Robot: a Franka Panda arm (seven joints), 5 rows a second.
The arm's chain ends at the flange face. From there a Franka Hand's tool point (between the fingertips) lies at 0.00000 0.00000 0.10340 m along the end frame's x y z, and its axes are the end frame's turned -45 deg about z.
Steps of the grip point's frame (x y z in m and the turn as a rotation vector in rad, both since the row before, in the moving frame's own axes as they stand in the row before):
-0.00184, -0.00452, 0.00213, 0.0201, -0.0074, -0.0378
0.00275, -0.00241, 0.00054, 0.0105, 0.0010, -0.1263
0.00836, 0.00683, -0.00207, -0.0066, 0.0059, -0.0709
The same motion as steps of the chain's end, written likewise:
-0.00247, -0.00100, 0.00215, 0.0090, -0.0194, -0.0378
0.00099, -0.00285, 0.00055, 0.0081, -0.0067, -0.1263
0.00983, -0.00110, -0.00207, -0.0005, 0.0088, -0.0709

